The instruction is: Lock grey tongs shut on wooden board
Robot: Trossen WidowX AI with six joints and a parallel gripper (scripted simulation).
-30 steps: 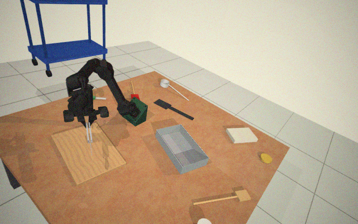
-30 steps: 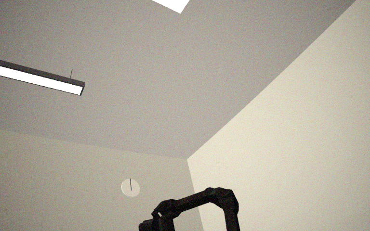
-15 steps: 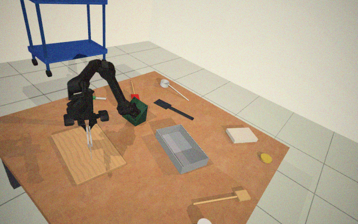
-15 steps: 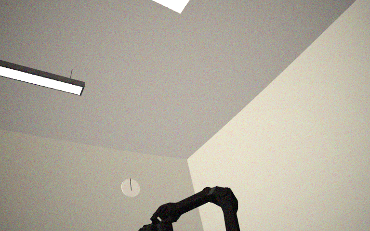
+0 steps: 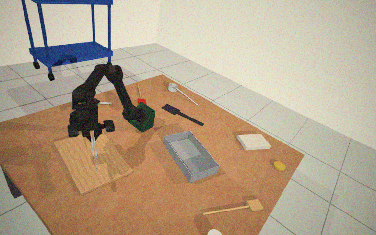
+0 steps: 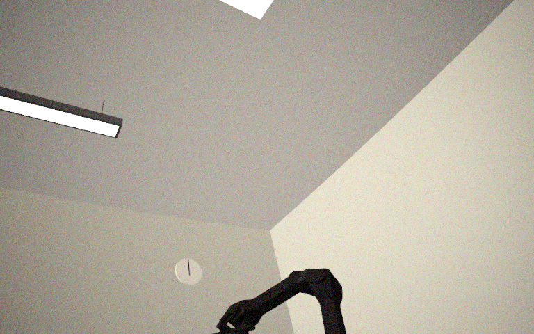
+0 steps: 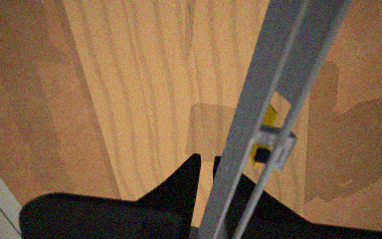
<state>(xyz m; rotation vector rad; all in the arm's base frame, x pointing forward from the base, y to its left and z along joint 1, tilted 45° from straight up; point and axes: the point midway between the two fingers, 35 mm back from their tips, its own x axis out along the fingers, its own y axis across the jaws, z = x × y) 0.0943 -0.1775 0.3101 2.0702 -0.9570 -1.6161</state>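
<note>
My gripper tip is 10 mm past the wooden board and 110 mm above it. The rest, counted from my gripper tip: yellow lock piece: 30 mm behind, 20 mm to the left, 50 mm above; then grey roasting tin: 260 mm ahead, 420 mm to the left, 80 mm below; then red-headed tool: 380 mm behind, 530 mm to the left, 110 mm below.
</note>
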